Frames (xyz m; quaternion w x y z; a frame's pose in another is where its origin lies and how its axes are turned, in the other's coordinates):
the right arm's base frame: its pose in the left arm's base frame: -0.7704 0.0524 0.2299 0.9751 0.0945 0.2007 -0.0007
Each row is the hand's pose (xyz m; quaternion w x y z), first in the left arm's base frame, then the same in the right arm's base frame.
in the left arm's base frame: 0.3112 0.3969 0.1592 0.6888 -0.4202 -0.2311 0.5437
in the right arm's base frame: 1.0347 0.3678 0.2959 0.5852 -0.5838 -0.3125 0.4681
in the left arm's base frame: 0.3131 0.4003 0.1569 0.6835 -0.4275 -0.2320 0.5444
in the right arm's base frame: 1.0375 0.3708 0.2939 0.5791 -0.5905 -0.3122 0.4674
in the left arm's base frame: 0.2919 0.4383 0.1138 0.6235 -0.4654 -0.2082 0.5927
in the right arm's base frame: 1.0363 0.3994 0.2397 0.5218 -0.6315 -0.2725 0.5046
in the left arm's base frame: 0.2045 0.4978 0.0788 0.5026 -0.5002 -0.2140 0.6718
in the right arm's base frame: 0.9718 0.4480 0.1630 0.3994 -0.6699 -0.2464 0.5753
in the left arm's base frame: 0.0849 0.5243 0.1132 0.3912 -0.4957 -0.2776 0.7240
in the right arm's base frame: 0.8493 0.4756 0.1423 0.2784 -0.6654 -0.2811 0.6330
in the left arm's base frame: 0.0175 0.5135 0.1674 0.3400 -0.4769 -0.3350 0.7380
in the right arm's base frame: 0.7658 0.4723 0.1668 0.2187 -0.6451 -0.3255 0.6558
